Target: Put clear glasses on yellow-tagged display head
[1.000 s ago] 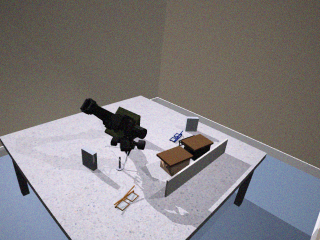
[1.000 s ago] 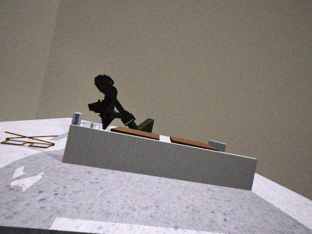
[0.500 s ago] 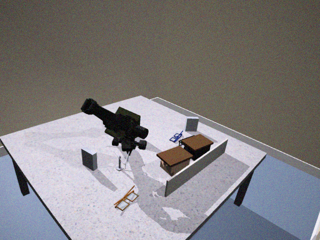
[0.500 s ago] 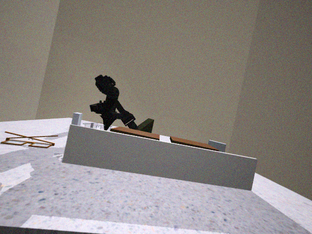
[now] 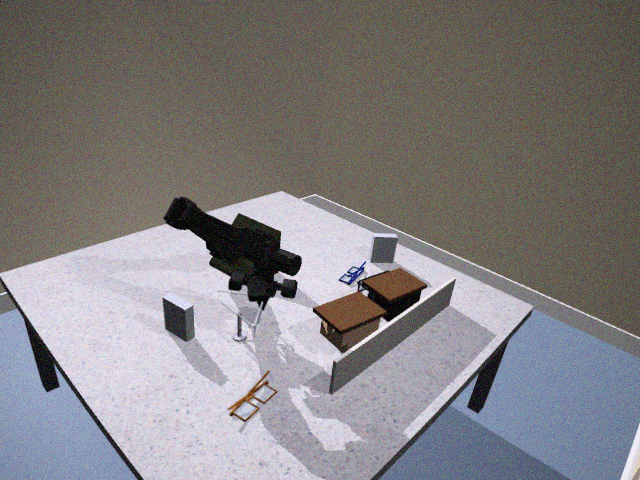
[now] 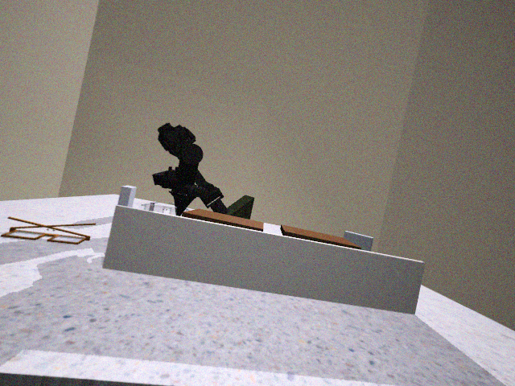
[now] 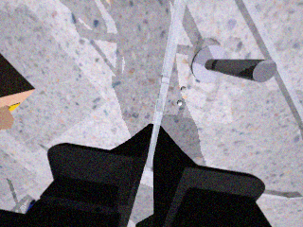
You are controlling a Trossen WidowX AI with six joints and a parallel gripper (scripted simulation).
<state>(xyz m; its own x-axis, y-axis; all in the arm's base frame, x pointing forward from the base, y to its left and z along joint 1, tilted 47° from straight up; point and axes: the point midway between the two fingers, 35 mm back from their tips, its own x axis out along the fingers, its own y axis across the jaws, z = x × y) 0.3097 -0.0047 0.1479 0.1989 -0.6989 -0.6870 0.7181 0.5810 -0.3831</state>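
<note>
Now: the metal stand post 80 mm to the right of my gripper tip and 40 mm below it. The rest, counted from my gripper tip: skin-coloured head: 160 mm ahead, 160 mm to the left; white wall: 290 mm ahead, 280 mm to the left, 10 mm below; dark head: 140 mm ahead, 380 mm to the left.
</note>
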